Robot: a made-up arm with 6 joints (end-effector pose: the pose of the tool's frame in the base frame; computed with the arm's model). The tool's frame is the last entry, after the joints. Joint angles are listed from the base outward.
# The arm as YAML. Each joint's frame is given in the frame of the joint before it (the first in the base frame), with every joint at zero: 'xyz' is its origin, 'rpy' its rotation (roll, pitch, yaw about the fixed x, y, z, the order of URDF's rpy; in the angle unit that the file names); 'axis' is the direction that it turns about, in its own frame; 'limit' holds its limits. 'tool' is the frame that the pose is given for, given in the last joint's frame.
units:
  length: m
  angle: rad
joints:
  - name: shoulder
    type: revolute
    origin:
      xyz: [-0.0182, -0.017, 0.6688]
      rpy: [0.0, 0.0, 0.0]
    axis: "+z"
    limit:
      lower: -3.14
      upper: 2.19
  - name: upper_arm
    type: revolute
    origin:
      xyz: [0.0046, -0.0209, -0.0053]
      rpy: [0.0, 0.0, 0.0]
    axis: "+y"
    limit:
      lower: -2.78
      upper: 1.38
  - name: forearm
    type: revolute
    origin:
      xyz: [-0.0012, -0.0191, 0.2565]
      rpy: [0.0, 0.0, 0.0]
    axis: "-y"
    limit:
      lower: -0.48
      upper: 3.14
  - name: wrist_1
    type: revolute
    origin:
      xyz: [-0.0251, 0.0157, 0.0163]
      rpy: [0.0, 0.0, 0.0]
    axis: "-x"
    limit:
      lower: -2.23
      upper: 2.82
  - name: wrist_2
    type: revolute
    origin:
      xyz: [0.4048, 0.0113, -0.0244]
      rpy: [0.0, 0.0, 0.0]
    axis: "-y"
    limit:
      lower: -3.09
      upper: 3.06
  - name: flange
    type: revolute
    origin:
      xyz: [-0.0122, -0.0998, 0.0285]
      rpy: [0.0, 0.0, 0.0]
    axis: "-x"
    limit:
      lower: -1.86
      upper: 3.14
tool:
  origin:
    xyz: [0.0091, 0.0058, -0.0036]
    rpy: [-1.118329, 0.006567, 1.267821]
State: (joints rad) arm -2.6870 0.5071 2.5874 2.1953 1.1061 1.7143
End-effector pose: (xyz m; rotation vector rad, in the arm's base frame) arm 0.1101 0.0274 1.1509 -1.4737 -0.9843 -0.4102
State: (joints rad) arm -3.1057 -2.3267 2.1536 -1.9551 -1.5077 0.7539
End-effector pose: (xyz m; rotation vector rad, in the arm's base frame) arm 0.3112 -0.0319 0.1091 -0.3225 -2.0533 -1.7772
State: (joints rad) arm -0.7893 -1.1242 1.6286 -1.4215 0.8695 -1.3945
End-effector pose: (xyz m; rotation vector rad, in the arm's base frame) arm -0.4122 0.3351 0.9691 -0.5220 1.5008 -1.1868
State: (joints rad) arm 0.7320 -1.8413 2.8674 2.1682 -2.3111 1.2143
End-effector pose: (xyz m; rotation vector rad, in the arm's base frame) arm -0.1139 -0.1086 0.1955 0.4403 -2.0551 0.2070
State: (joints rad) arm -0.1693 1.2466 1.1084 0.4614 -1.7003 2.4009
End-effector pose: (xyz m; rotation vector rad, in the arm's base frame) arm 0.6077 -0.2464 0.7264 -0.0170 -0.7702 -2.3132
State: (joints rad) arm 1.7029 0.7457 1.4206 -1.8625 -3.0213 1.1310
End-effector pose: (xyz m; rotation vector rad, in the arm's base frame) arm -0.1305 0.4863 1.0497 -0.4681 0.2029 -0.2481
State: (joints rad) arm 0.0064 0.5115 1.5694 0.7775 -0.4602 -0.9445
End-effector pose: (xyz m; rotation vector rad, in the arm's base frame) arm 0.2357 -0.0949 1.2662 -1.1403 -1.2943 0.4200
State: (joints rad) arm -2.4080 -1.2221 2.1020 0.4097 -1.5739 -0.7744
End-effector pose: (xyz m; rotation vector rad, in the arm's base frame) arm 0.3808 0.4879 0.6469 -3.0353 -0.2064 -0.6684
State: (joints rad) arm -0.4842 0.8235 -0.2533 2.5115 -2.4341 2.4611
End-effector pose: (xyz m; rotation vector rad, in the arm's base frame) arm 0.4159 -0.2147 0.5375 -1.7781 -1.4917 -0.3595
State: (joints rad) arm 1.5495 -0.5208 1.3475 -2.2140 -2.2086 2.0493
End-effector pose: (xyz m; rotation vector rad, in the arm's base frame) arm -0.0843 -0.2219 1.2803 0.3504 1.3281 0.9326
